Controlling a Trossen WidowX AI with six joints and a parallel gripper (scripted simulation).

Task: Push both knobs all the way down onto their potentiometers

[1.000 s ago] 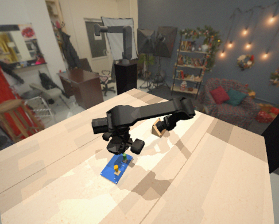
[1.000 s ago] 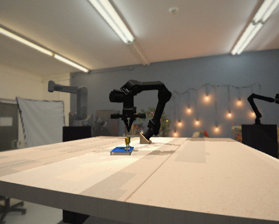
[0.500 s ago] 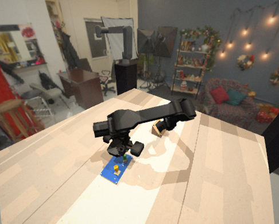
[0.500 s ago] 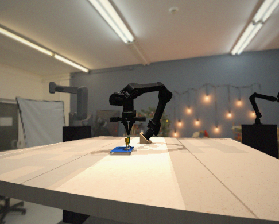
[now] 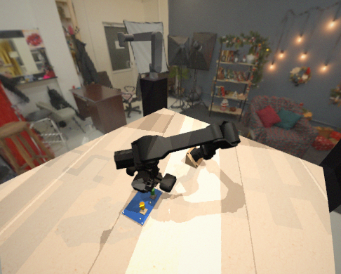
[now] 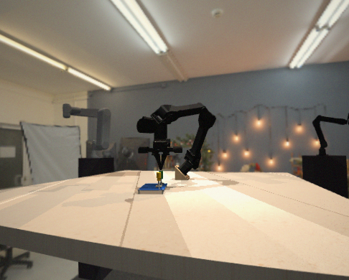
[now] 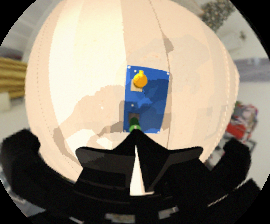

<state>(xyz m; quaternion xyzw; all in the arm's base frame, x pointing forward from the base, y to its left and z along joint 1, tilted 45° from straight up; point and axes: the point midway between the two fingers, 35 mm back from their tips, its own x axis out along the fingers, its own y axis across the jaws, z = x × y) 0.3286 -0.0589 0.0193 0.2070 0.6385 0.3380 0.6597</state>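
My gripper tip is now 20 mm above the green knob. The rest, counted from my gripper tip: orange-yellow knob: 70 mm ahead, 10 mm to the left, 20 mm below.
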